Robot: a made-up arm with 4 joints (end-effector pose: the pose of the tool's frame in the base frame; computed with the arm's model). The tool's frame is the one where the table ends. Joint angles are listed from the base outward.
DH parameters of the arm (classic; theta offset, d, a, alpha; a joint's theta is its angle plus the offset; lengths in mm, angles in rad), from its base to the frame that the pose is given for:
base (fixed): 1.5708 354 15 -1.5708
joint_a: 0 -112 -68 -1.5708
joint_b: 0 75 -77 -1.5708
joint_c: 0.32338 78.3 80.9 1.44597
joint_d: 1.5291 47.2 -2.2 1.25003
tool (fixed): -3.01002 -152.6 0 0
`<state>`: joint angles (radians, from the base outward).
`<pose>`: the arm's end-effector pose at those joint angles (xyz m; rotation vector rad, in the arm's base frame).
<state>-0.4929 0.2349 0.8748 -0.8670</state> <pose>0.2750 -0.1276 0.1880 -0.9606 0.5384 2.5616</pose>
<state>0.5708 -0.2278 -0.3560 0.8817</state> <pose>0.1032 -0.1701 0.3692 0.5255 2.3953 0.9549</pose>
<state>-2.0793 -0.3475 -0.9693 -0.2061</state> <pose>0.2582 0.1159 0.2446 -0.6570 0.7077 2.7211</pose>
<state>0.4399 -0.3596 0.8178 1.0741</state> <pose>0.0898 -0.1434 0.3475 -1.4536 -1.5911 -2.2337</pose>
